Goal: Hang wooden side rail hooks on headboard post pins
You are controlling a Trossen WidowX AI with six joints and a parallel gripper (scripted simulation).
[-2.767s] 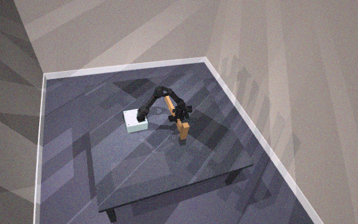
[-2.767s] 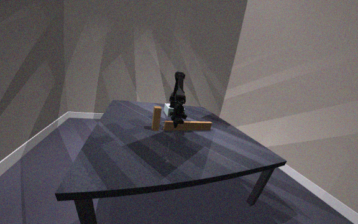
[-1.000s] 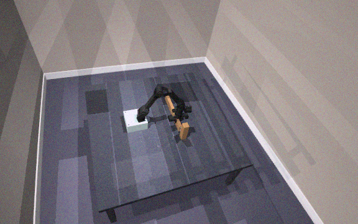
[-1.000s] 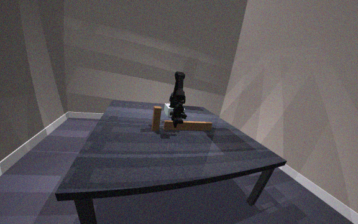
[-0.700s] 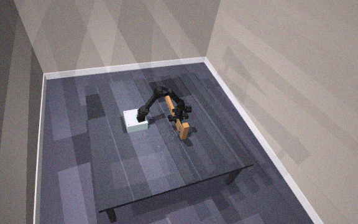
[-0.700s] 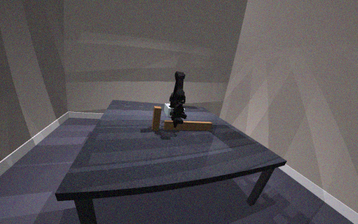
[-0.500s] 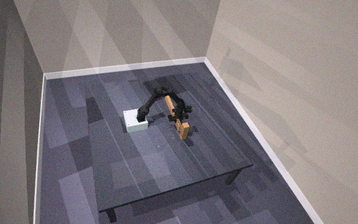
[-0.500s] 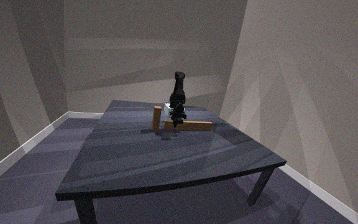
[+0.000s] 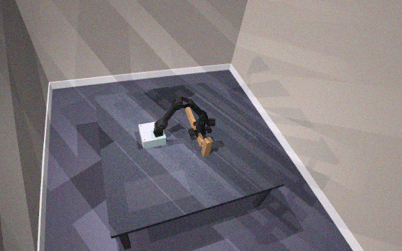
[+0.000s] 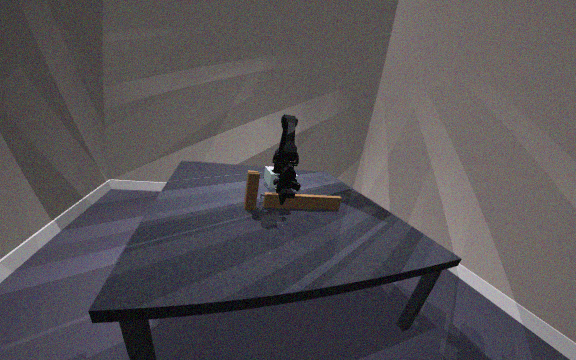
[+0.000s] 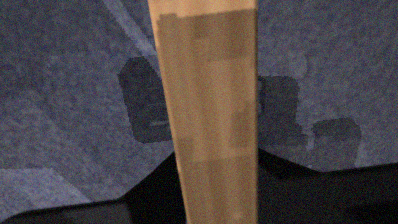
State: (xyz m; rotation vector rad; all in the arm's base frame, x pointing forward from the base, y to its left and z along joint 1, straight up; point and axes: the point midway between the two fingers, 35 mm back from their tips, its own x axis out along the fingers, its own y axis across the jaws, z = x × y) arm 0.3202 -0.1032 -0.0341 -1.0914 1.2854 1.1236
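Now: the headboard post 150 mm to the right of my gripper tip, 60 mm above it and 10 mm behind it.
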